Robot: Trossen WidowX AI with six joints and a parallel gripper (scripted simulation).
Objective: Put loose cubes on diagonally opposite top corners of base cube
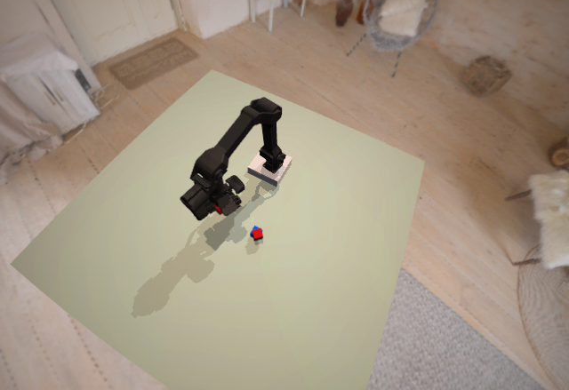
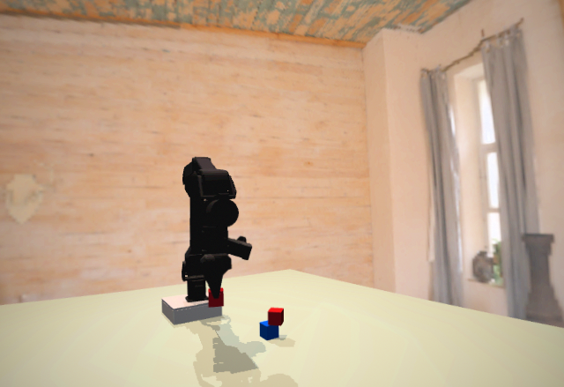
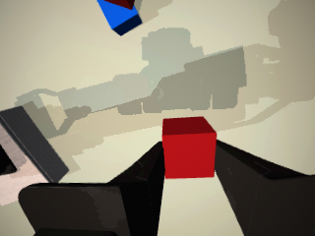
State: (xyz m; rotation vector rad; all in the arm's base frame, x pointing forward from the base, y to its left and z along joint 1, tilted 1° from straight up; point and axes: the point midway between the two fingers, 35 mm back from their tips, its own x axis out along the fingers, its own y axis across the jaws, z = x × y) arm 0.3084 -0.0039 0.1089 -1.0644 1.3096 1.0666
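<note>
Now: gripper tip 4 cm past the blue base cube, 14 cm to the right of it and 11 cm above it. Round my gripper tip: red cube: right at my gripper tip.
</note>
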